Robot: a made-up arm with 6 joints.
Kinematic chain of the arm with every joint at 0, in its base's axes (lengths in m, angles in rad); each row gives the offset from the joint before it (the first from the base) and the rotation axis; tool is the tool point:
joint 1: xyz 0 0 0.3 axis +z
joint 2: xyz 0 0 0 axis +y
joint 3: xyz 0 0 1.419 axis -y
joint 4: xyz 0 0 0 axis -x
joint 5: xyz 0.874 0 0 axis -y
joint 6: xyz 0 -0.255 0 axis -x
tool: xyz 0 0 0
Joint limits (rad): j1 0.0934..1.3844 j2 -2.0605..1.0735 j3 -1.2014..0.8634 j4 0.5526..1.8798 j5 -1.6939..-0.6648 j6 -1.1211..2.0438
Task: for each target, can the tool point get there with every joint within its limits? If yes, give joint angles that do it. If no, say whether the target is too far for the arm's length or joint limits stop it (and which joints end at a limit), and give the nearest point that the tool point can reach.
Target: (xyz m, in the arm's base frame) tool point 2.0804 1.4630 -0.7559
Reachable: no: too far | nearest point 1.4662 1.0311 0.2479 | short by 1.254 m
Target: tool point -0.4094 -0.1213 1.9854
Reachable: yes | joints 0.3264 -0.7975 -0.2134 1.6350 -1.5916 1.3293
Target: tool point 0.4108 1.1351 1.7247
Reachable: yes | joints 1.2170 0.2112 -0.0317 1.6017 -1.2958 -0.0072
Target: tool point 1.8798 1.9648 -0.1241
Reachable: no: too far | nearest point 1.3662 1.4279 0.4316 | short by 0.928 m
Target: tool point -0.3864 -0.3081 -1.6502
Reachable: no: joint limits stop it (at a limit: joint 2, joint 3, joint 4) | nearest point -0.6351 -0.5064 0.3818 | short by 2.057 m
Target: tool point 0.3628 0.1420 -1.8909
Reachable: no: joint limits stop it (at a limit: joint 2) | nearest point 0.9185 0.3595 0.1047 | short by 2.083 m
